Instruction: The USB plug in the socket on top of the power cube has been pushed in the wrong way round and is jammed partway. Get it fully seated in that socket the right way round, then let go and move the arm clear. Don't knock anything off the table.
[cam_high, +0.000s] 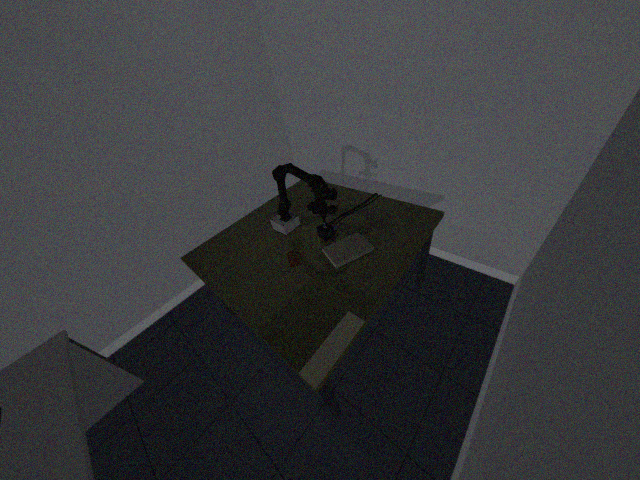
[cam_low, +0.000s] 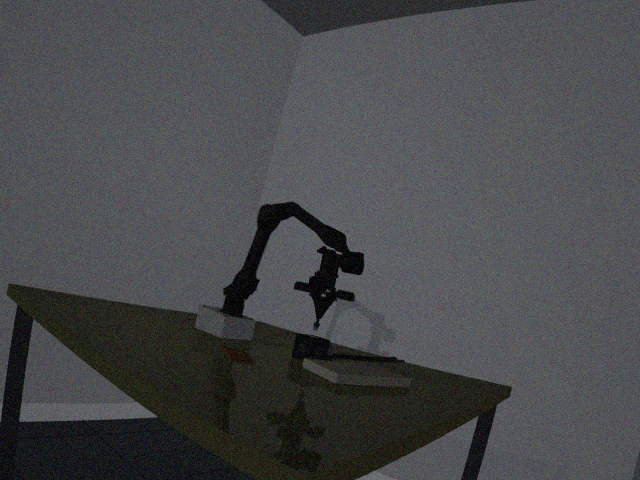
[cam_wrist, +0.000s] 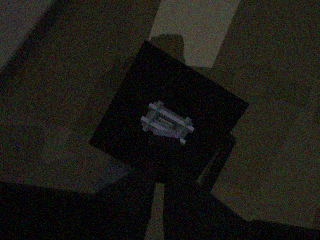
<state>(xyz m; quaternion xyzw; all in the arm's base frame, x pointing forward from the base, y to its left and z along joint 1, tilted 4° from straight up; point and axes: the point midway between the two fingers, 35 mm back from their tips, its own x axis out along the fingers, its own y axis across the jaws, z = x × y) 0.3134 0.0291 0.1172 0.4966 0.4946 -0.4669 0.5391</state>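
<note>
Right now the dark USB plug is 20 mm below my gripper tip. Also, from my gripper tip: small orange card: 80 mm behind, 270 mm to the right, 130 mm below; then pale flat notebook: 200 mm ahead, 70 mm to the right, 120 mm below.
</note>
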